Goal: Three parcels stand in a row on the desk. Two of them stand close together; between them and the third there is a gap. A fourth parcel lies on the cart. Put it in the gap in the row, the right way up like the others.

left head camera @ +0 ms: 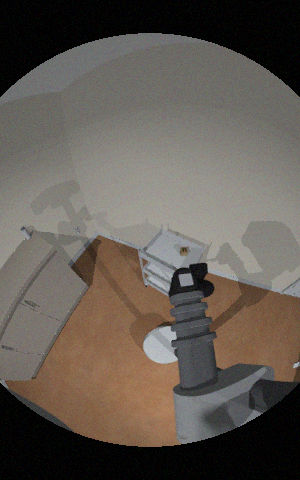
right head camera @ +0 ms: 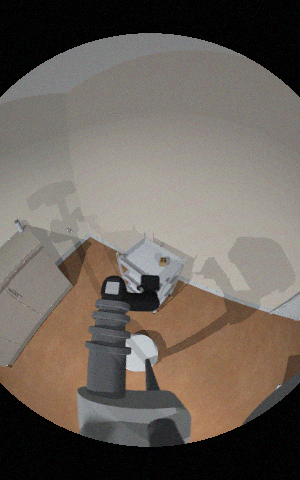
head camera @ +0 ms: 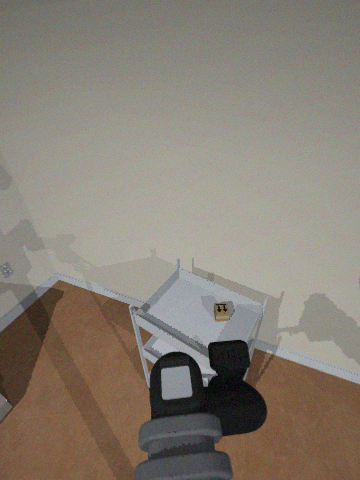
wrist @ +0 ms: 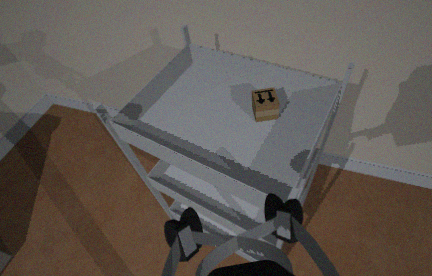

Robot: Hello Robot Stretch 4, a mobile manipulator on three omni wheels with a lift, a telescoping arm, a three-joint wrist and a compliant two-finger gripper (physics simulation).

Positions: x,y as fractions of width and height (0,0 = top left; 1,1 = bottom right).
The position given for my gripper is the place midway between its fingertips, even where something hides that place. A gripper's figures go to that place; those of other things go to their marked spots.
Labels:
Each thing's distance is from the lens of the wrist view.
my gripper (wrist: 0.54,0.78): 0.26 m
parcel (wrist: 0.61,0.38): 0.61 m

